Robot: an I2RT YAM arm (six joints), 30 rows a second.
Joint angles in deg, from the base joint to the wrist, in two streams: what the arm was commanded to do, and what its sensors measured. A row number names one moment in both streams.
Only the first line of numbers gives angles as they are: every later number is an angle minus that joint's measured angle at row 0.
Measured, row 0: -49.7 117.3 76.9 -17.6 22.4 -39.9
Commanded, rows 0 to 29: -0.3 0.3 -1.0 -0.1 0.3 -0.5; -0.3 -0.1 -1.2 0.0 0.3 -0.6; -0.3 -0.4 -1.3 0.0 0.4 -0.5; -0.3 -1.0 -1.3 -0.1 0.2 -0.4; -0.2 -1.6 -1.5 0.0 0.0 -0.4; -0.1 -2.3 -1.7 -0.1 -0.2 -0.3; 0.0 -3.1 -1.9 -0.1 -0.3 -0.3; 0.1 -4.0 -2.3 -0.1 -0.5 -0.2; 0.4 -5.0 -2.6 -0.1 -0.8 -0.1; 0.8 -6.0 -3.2 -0.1 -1.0 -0.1; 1.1 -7.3 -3.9 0.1 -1.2 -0.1; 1.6 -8.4 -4.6 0.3 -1.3 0.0; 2.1 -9.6 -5.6 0.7 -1.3 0.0; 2.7 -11.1 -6.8 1.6 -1.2 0.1; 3.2 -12.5 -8.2 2.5 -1.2 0.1; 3.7 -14.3 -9.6 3.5 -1.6 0.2; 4.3 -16.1 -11.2 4.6 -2.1 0.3; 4.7 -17.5 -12.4 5.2 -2.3 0.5; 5.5 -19.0 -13.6 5.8 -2.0 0.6; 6.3 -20.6 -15.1 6.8 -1.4 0.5; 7.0 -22.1 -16.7 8.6 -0.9 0.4; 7.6 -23.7 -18.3 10.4 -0.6 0.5; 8.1 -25.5 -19.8 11.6 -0.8 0.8; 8.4 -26.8 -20.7 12.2 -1.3 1.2; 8.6 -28.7 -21.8 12.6 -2.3 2.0; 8.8 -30.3 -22.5 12.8 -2.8 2.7; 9.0 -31.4 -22.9 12.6 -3.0 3.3; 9.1 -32.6 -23.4 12.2 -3.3 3.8; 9.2 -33.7 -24.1 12.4 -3.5 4.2; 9.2 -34.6 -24.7 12.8 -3.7 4.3
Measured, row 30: 9.0 -31.2 -23.1 10.5 -2.4 2.1
